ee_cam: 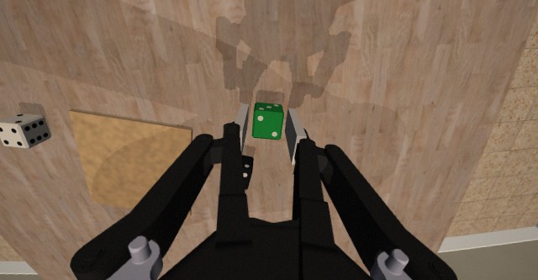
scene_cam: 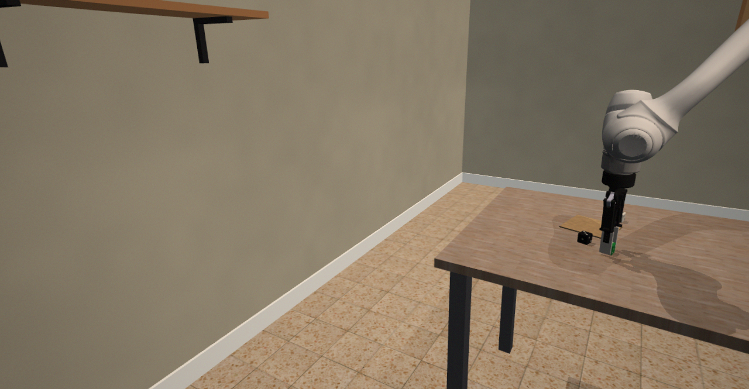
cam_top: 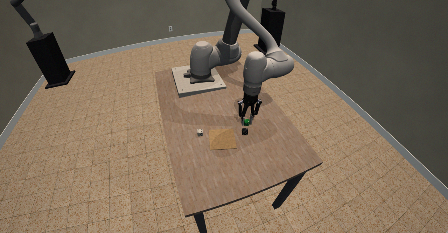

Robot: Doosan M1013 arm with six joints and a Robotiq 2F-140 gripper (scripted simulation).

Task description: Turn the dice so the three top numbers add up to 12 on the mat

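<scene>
The green die is 2 cm below my hand. Also, from my hand: white die 1 cm ahead, 28 cm to the right, 2 cm below; then black die 6 cm ahead, 4 cm to the right, 2 cm below; then tan mat 7 cm ahead, 17 cm to the right, 4 cm below.
</scene>
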